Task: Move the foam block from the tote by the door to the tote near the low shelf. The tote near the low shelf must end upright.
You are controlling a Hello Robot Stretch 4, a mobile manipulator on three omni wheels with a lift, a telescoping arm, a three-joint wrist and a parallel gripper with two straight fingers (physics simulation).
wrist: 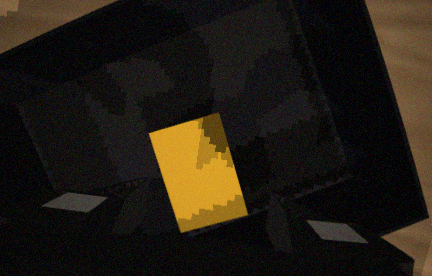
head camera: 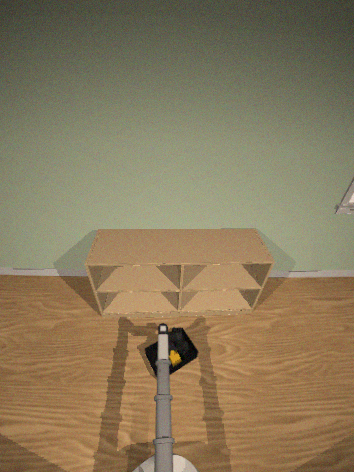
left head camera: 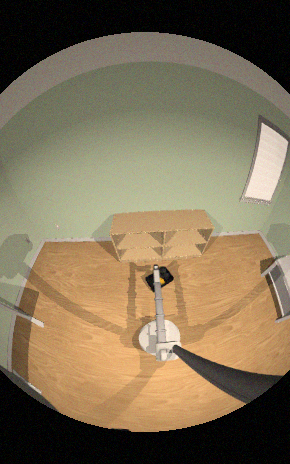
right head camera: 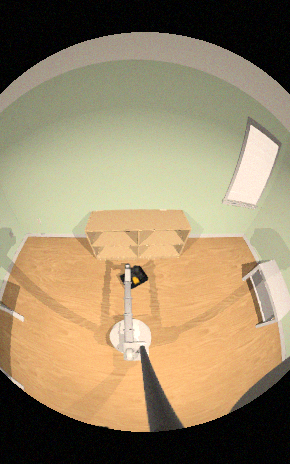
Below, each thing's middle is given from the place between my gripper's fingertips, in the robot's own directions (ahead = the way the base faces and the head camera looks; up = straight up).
My gripper is now 1 cm short of the yellow foam block (wrist: 194,157), 1 cm to the right of it and 7 cm above it.
